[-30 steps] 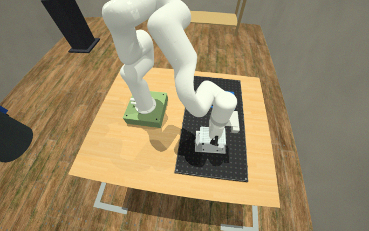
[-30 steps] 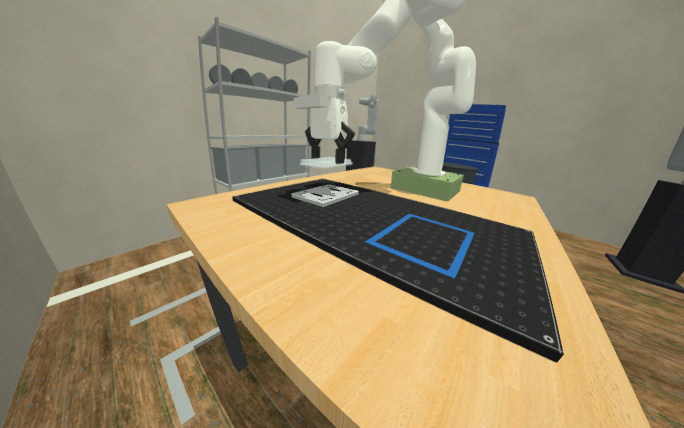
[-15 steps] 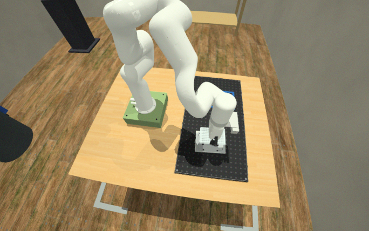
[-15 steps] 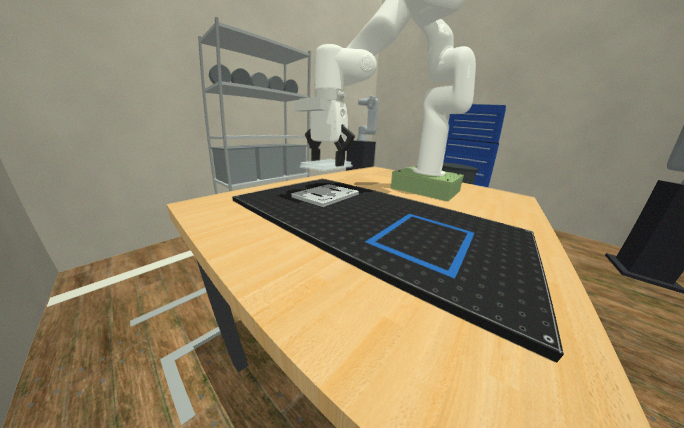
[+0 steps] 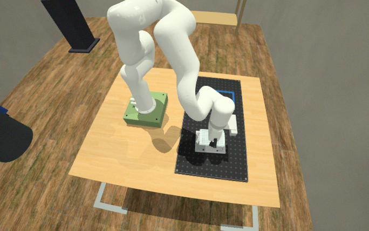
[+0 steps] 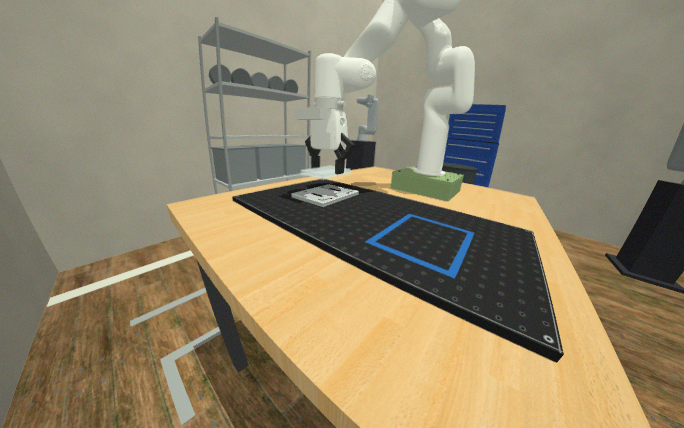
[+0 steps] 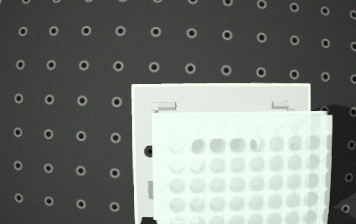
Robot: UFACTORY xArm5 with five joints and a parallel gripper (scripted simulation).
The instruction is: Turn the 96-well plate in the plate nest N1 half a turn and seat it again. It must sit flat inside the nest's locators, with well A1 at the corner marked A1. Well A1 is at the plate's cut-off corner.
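The plate nest N1 lies 80 mm below my hand. Also, from my hand: white 96-well plate: 10 mm below.
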